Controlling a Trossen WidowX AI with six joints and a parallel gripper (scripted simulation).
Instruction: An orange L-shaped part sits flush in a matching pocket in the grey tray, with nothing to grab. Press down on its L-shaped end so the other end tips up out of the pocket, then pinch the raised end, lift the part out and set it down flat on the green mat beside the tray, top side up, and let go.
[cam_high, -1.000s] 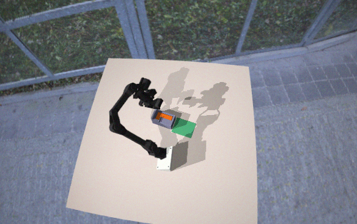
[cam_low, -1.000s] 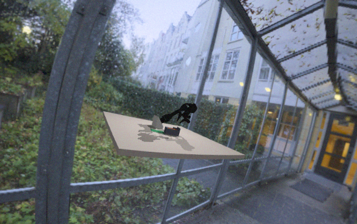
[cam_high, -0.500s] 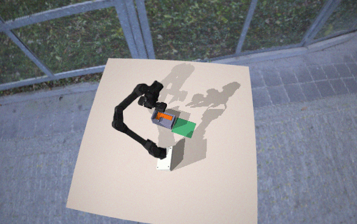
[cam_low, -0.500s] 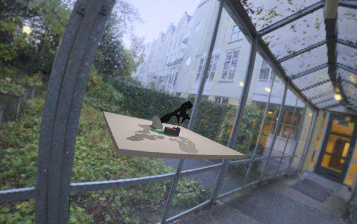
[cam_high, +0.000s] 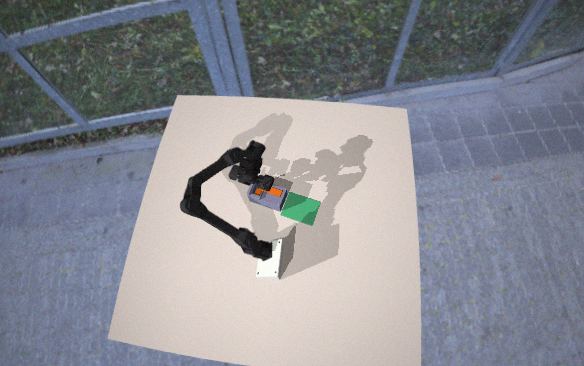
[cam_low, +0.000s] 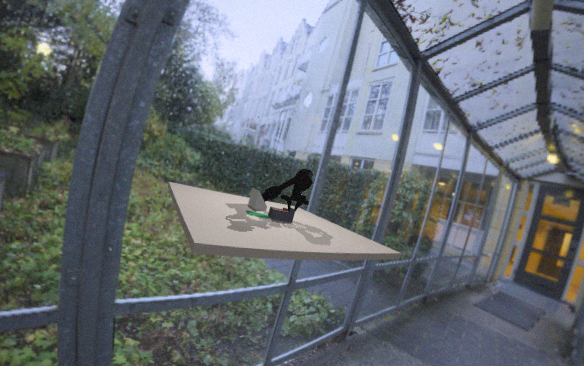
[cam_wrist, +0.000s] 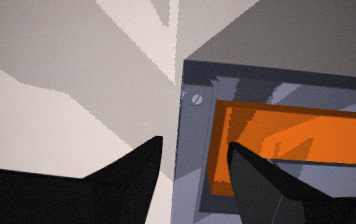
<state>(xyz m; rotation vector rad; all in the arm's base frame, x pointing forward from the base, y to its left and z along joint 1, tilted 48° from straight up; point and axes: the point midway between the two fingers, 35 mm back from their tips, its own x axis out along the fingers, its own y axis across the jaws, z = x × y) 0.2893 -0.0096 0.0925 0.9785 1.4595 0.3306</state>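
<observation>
Right now the orange L-shaped part is 50 mm to the right of my gripper tip, 30 mm behind it and 20 mm below it. From my gripper tip the other things lie so: green mat 200 mm to the right, 90 mm behind, 80 mm below.
</observation>
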